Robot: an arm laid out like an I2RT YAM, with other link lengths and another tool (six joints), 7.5 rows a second.
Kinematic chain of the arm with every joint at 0, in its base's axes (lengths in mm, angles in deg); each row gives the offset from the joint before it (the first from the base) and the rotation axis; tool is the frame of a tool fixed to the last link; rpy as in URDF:
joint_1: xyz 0 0 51.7 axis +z
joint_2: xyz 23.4 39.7 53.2 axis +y
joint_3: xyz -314.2 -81.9 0 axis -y
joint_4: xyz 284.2 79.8 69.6 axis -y
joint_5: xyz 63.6 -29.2 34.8 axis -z
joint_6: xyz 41.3 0 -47 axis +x
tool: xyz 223 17 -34 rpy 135.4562 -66.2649 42.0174
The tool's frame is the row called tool.
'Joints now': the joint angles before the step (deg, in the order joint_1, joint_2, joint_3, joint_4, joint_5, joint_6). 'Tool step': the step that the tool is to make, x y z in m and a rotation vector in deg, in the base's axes. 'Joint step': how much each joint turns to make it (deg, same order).
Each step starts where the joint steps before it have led.
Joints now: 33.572 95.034 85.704 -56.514 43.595 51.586
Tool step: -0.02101 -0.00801 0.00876 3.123 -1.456 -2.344
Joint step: 0.354 -4.585 -2.992 -1.660 -0.529 4.389
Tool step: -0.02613 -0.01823 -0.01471 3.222 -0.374 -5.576
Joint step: -0.262 -3.958 -5.883 -1.423 -0.257 7.999
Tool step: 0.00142 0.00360 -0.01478 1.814 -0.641 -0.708
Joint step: -0.177 -0.360 -3.089 3.435 -0.888 1.233
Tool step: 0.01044 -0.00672 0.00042 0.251 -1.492 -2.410
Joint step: -1.051 1.054 0.350 1.141 1.060 1.411
